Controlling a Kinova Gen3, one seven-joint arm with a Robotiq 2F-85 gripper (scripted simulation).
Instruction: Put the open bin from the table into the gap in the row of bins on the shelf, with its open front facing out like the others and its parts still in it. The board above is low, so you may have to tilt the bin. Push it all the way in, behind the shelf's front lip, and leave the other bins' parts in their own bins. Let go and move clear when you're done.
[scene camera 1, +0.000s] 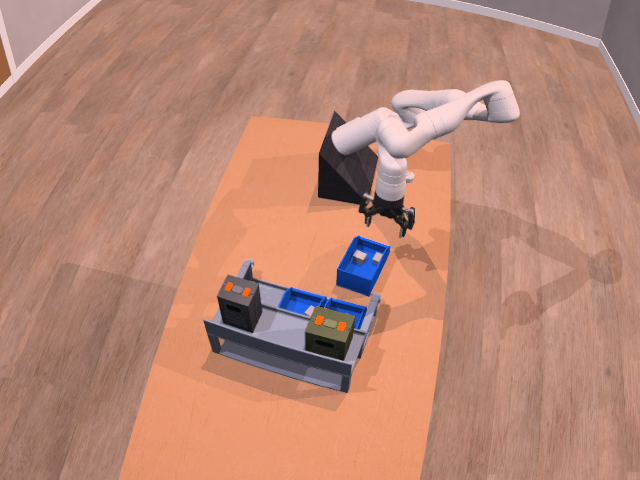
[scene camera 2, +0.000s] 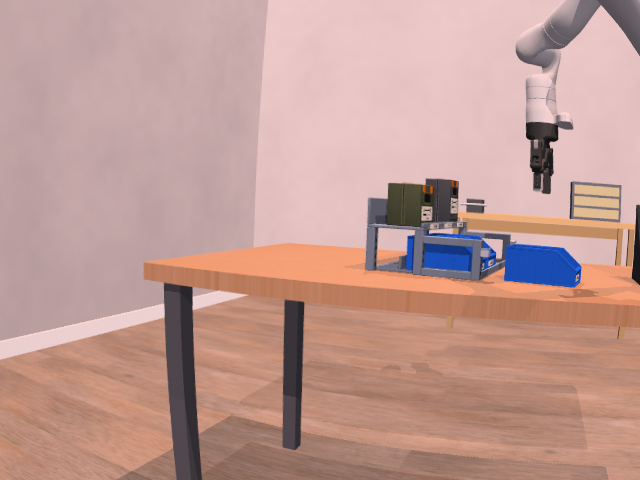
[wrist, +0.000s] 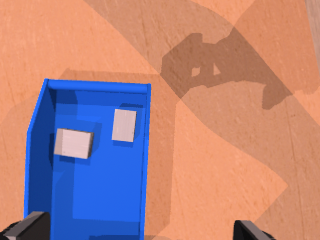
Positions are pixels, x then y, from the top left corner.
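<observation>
I see a blue bin in scene camera 1 and in scene camera 2, and my wrist view shows the bin (106, 189) too. On the bin, (scene camera 1: 350, 275) and (scene camera 2: 514, 245) are the same spot. A grey shelf is visible to me in scene camera 1 and scene camera 2, though in the wrist view the shelf is out of frame. For the shelf, (scene camera 2: 377, 207) and (scene camera 1: 334, 364) are one and the same spot.
</observation>
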